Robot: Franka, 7 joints.
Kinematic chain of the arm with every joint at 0, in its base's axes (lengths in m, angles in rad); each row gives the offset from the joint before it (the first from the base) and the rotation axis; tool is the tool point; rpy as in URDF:
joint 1: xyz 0 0 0.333 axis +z
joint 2: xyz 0 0 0 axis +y
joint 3: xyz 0 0 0.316 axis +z
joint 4: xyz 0.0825 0 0 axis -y
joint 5: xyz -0.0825 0 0.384 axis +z
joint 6: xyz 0 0 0 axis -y
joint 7: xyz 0.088 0 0 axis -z
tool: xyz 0 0 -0.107 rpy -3.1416 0 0
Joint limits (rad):
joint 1: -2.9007..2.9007
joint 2: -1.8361..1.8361
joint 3: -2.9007..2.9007
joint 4: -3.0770..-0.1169
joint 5: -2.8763..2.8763
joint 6: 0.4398..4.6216
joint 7: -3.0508..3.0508
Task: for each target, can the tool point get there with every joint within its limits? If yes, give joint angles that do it. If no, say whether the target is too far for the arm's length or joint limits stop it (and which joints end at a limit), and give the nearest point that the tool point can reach.
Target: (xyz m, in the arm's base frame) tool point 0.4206 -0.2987 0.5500
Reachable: yes | joints 1.8646 0.0525 -2.2652 -2.1702 -2.0327 1.1579 1.5837
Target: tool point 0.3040 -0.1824 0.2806
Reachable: yes | joints 0.9577 1.5602 -1.0282 -2.6828 1.4941 4.1228 0.6802
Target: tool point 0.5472 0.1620 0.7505
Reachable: yes | joints -0.7195 -0.0395 1.1390 -1.6179 1.2515 3.2038 -1.4693
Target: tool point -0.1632 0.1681 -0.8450
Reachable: no: too far | nearest point -0.1795 0.1849 -0.3602 | short by 0.485 m
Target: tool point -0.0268 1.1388 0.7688
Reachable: no: too far | nearest point -0.0189 0.8010 0.6395 | short by 0.362 m
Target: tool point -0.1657 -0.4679 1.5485
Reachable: no: too far | nearest point -0.1083 -0.3057 1.1272 | short by 0.455 m
